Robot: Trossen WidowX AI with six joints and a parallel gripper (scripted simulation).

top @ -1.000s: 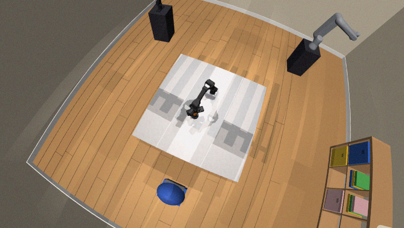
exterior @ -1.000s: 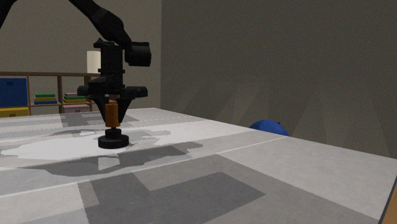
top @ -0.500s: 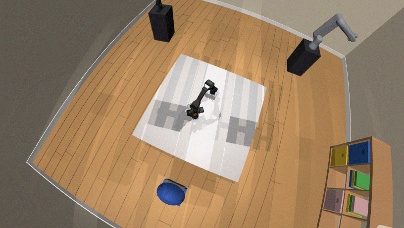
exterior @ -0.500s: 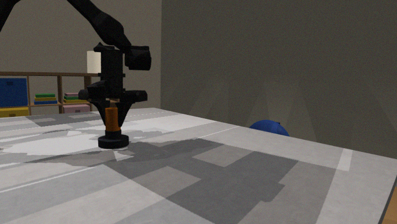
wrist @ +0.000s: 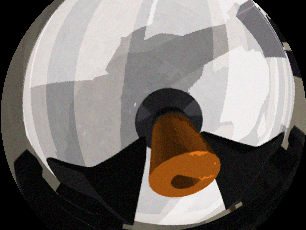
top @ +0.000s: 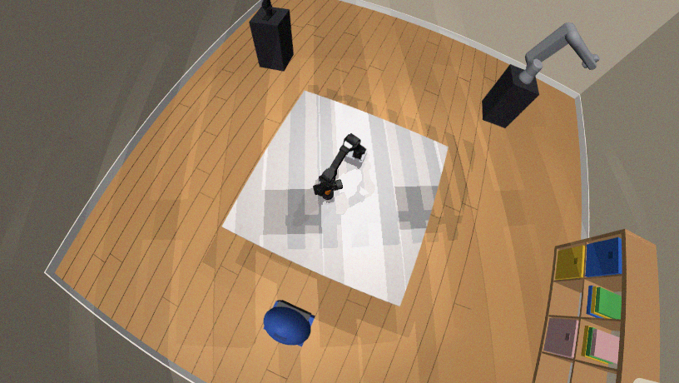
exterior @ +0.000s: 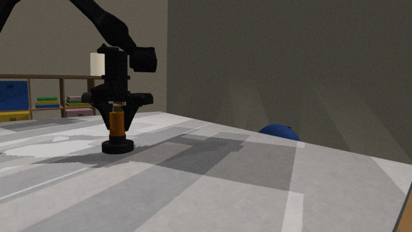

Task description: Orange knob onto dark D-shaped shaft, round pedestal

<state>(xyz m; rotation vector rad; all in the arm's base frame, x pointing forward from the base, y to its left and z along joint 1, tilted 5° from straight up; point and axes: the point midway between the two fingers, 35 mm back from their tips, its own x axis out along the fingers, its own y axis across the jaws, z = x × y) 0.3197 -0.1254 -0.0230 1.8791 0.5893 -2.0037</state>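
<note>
Now: gripper tip 20 mm below the orange knob. From my gripper tip the other things lie so: dark pedestal: 20 mm below.
</note>
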